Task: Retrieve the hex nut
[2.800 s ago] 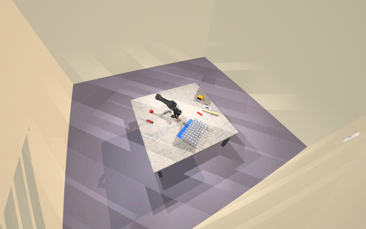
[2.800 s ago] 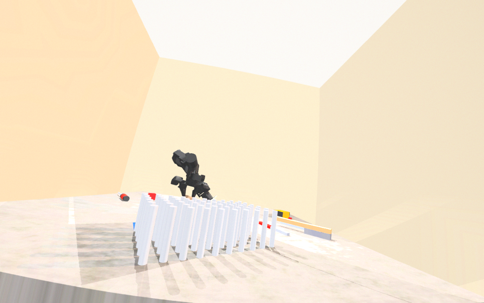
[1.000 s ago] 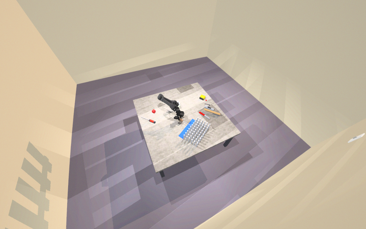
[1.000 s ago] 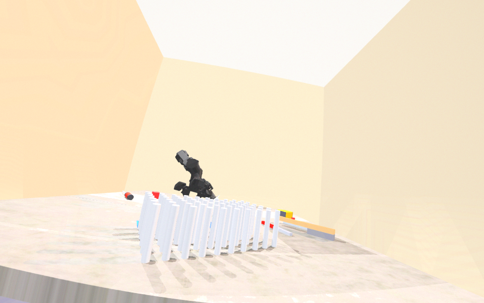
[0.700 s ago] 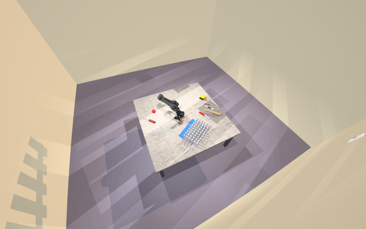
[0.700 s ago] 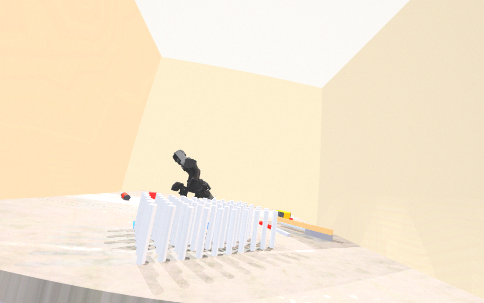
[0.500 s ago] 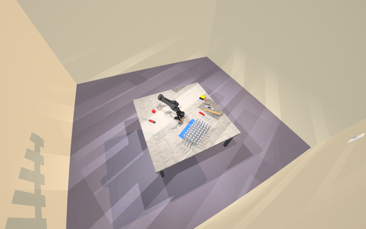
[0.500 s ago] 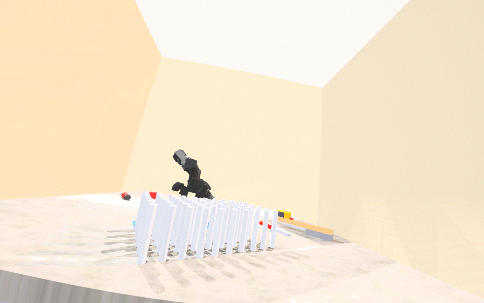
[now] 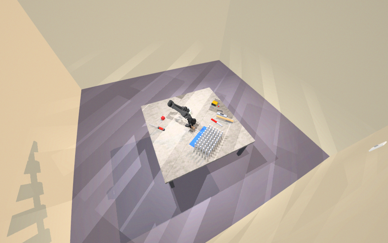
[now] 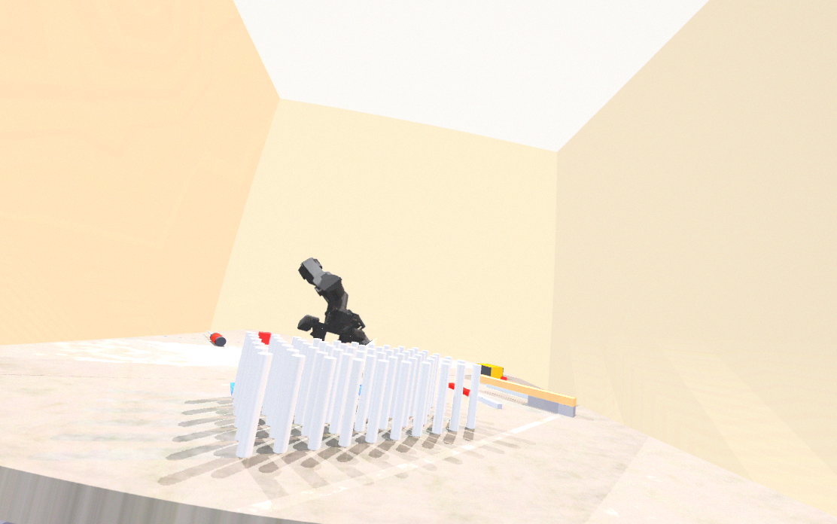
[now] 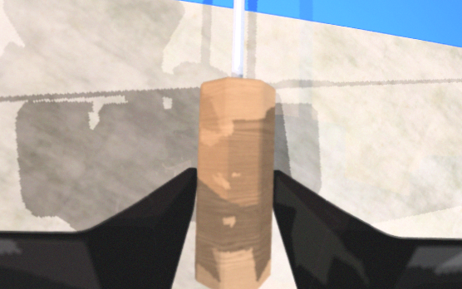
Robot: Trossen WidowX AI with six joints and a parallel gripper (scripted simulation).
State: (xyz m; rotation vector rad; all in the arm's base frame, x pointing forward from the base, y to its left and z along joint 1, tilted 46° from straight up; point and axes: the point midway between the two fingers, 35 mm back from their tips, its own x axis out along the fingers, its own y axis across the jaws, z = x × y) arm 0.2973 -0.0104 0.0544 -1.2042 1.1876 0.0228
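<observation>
The blue taped strip lies 150 mm ahead of my gripper tip, 60 mm to the left of it and 30 mm below it. The rest, counted from my gripper tip: red-handled tool (400 mm to the left, 30 mm below, 10 mm ahead); then tool with pale metal rod (80 mm ahead, 60 mm to the left); then red block (360 mm to the right, 310 mm behind, 20 mm below).
</observation>
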